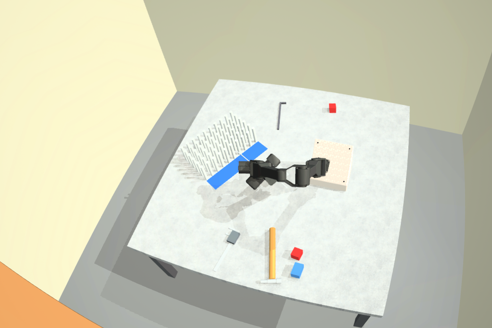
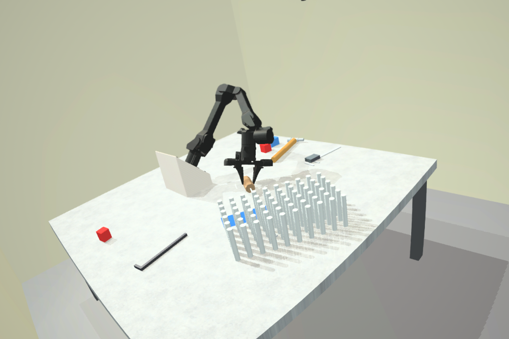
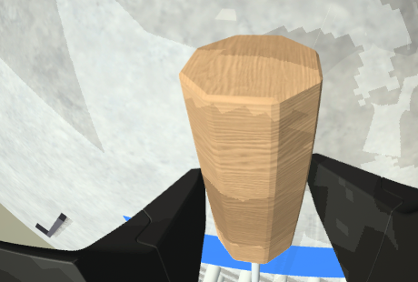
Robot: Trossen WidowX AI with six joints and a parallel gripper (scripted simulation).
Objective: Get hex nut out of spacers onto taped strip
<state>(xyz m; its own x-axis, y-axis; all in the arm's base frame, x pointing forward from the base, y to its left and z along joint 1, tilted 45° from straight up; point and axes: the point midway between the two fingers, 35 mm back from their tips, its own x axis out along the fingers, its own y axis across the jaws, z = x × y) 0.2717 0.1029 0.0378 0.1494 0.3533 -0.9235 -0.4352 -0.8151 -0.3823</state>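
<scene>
My gripper tip is 180 mm short of the blue taped strip, 40 mm to the left of it and 40 mm above it. The rest, counted from my gripper tip: wire hook tool 90 mm ahead, 50 mm to the right; hex nut 320 mm ahead, 160 mm to the right, 30 mm below; blue cube 430 mm to the left, 320 mm behind, 20 mm below.
</scene>
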